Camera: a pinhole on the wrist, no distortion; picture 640 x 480 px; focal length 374.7 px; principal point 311.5 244.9 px. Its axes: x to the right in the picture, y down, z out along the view. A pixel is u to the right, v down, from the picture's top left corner.
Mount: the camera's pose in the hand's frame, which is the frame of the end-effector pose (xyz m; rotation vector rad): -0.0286 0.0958 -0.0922 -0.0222 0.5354 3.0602
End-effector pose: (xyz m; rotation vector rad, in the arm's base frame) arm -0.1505 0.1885 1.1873 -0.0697 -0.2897 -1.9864
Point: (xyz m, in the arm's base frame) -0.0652 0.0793 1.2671
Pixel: 31 263
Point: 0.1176 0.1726 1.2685
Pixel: 424 41
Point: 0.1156 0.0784 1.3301
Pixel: 255 31
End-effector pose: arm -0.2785 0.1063 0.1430 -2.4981 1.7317 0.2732
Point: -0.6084 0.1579 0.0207
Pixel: 445 134
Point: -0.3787 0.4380 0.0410
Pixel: outside the picture
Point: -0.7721 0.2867 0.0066
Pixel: 582 85
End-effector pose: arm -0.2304 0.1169 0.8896 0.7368 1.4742 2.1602
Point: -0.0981 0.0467 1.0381
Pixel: 490 251
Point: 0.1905 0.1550 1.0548
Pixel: 519 363
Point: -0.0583 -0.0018 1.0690
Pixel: 582 176
